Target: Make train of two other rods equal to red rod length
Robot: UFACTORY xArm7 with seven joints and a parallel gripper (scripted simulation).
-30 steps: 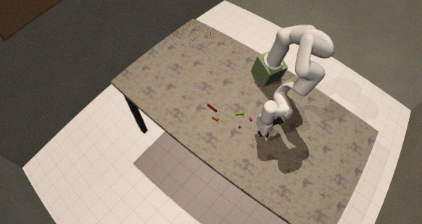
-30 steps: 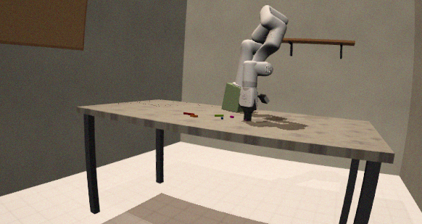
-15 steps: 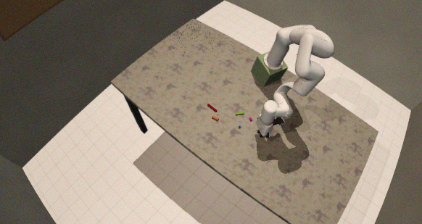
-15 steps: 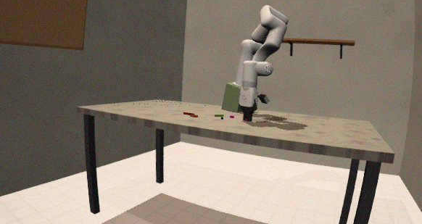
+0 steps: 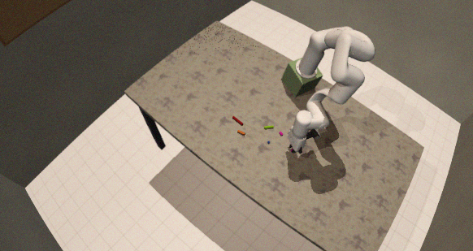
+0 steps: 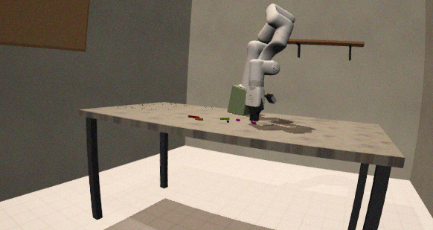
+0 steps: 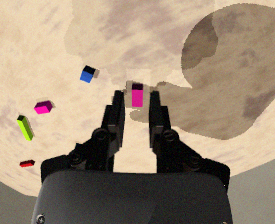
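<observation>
The lime rod is 17 cm to the right of my hand, 5 cm behind it and 3 cm below it. The rest, counted from my hand: orange rod 28 cm to the right, 5 cm ahead, 3 cm below; then red rod 33 cm to the right, 3 cm below.
</observation>
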